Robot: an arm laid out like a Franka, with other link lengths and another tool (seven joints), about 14 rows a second.
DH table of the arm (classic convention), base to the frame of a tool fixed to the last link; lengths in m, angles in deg. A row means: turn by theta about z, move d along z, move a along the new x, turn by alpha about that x. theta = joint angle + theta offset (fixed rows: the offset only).
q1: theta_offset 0, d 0.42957, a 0, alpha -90
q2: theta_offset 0, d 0, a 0, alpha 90
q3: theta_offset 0, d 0.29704, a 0.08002, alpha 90
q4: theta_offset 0, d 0, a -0.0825, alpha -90
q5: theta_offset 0, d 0.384, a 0, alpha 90
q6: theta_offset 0, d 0, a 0.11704, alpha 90
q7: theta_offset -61, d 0.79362, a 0.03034, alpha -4.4
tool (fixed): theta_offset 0, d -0.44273, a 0, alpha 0
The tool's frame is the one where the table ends.
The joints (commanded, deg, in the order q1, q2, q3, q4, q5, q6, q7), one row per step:
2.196 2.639 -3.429 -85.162 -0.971 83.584 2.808
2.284 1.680 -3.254 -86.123 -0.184 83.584 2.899
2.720 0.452 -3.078 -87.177 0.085 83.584 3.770
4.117 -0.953 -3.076 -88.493 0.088 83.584 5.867
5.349 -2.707 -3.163 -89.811 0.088 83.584 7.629
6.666 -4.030 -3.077 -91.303 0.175 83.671 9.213
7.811 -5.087 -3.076 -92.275 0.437 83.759 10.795
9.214 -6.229 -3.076 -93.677 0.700 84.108 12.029
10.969 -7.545 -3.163 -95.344 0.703 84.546 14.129
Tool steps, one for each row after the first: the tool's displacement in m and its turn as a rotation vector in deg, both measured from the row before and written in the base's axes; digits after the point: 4 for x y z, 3 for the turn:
-0.0049 0.0076 0.0021 0.842 -0.013 0.200
-0.0053 0.0077 0.0034 0.275 -0.177 -0.247
-0.0064 0.0135 0.0026 -0.067 -0.084 -0.692
-0.0070 0.0107 0.0057 -0.005 -0.428 -0.611
-0.0077 0.0133 0.0002 0.050 0.095 -0.170
-0.0052 0.0120 0.0020 0.232 -0.140 -0.417
-0.0066 0.0140 -0.0004 0.256 -0.045 0.186
-0.0074 0.0144 -0.0012 -0.031 -0.049 -0.425

